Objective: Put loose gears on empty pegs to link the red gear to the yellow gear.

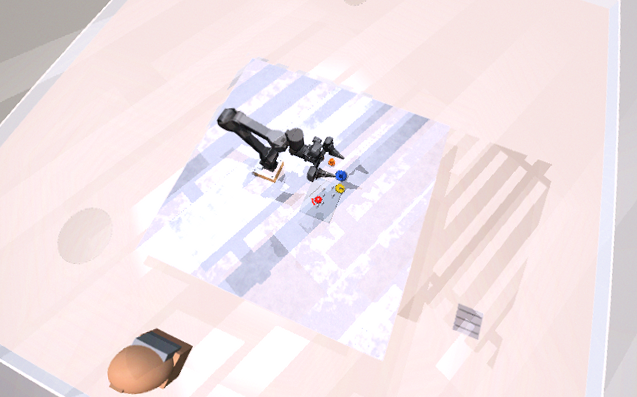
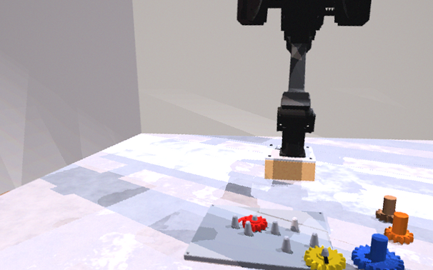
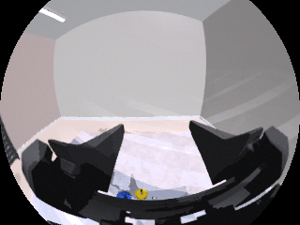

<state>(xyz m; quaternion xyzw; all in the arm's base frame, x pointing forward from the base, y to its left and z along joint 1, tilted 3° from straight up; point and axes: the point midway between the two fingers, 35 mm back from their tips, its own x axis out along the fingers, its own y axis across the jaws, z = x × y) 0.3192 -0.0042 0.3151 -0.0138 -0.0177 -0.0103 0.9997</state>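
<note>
Now: gripper tip 34 cm above the brown gear, 17 cm to the right of it and 15 cm past it. From my gripper tip the other things lie so: red gear (34 cm below, 6 cm to the right, 6 cm behind); then blue gear (34 cm below, 11 cm to the left, 1 cm behind); then orange gear (34 cm below, 16 cm to the left, 8 cm behind).
</note>
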